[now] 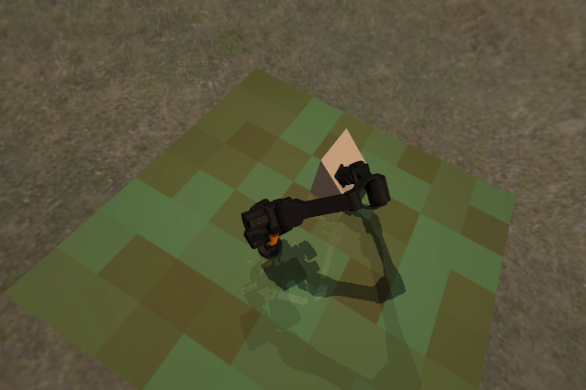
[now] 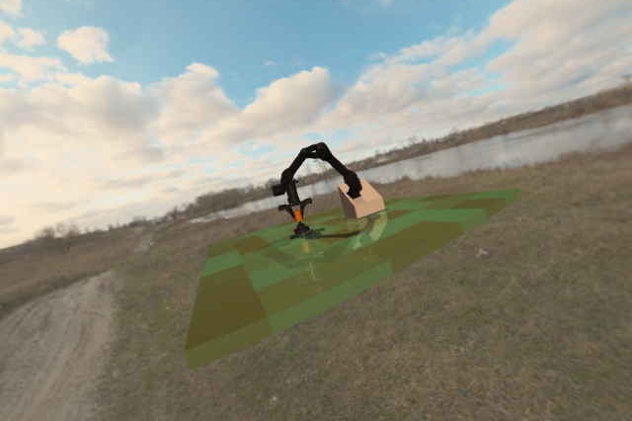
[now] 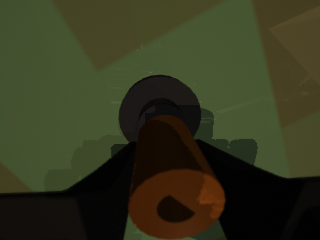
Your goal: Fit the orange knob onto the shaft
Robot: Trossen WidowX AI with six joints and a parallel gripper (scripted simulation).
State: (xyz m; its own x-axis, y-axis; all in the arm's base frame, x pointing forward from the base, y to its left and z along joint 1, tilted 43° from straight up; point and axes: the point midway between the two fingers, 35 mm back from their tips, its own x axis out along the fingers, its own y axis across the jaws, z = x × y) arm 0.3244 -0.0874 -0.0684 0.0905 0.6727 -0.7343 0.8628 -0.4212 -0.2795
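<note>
My gripper tip is now 20 mm below the orange knob. Round my gripper tip: dark round pedestal (40 mm below).
</note>
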